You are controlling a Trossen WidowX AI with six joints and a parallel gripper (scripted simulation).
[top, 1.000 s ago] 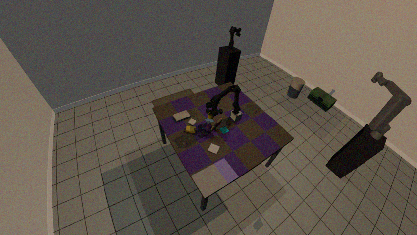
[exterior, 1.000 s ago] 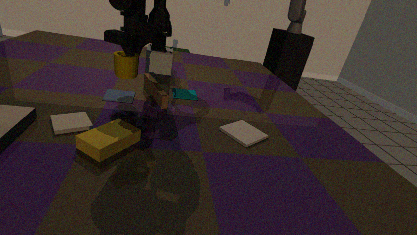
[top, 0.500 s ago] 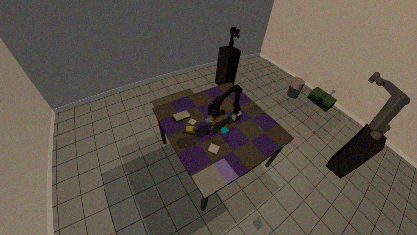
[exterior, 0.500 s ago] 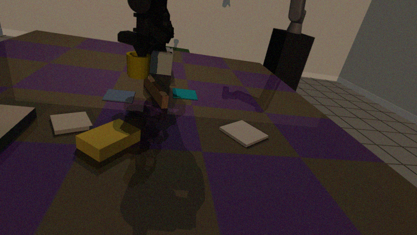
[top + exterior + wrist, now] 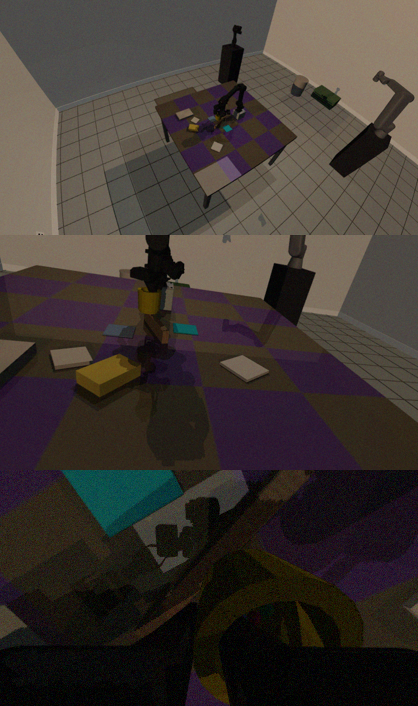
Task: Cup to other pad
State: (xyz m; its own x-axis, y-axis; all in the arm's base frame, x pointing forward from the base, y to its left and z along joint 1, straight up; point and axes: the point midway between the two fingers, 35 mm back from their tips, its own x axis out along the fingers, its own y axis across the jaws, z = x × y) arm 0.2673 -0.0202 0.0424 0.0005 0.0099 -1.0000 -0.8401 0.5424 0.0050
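Right now the wooden bar is 1 cm ahead of my gripper tip, 1 cm to the left of it and 9 cm below it. The rest, counted from my gripper tip: yellow block: 31 cm ahead, 9 cm to the right, 9 cm below; then blue-grey pad: 4 cm ahead, 10 cm to the right, 11 cm below; then yellow cup: 2 cm ahead, 2 cm to the right.
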